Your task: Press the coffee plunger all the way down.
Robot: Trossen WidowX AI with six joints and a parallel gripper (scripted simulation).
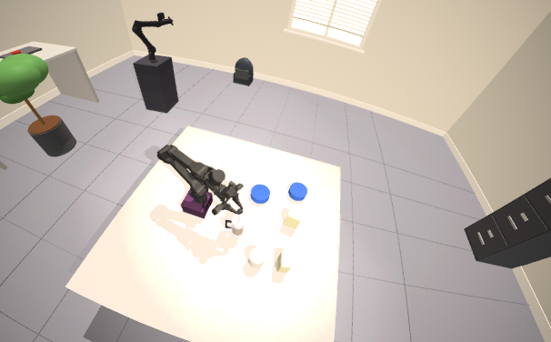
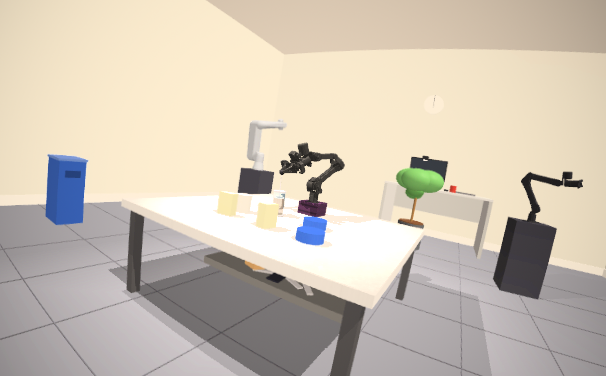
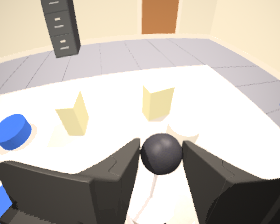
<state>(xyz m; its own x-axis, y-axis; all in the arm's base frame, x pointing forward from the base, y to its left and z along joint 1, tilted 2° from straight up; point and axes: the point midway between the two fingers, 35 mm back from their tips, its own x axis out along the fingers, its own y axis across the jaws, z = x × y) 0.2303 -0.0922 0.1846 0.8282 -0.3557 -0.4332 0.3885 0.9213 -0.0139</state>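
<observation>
Now: gripper tip 3 cm past the coffee press and 12 cm above it. From my gripper tip the other things lie so: white cup 12 cm ahead, 14 cm to the right, 20 cm below.
</observation>
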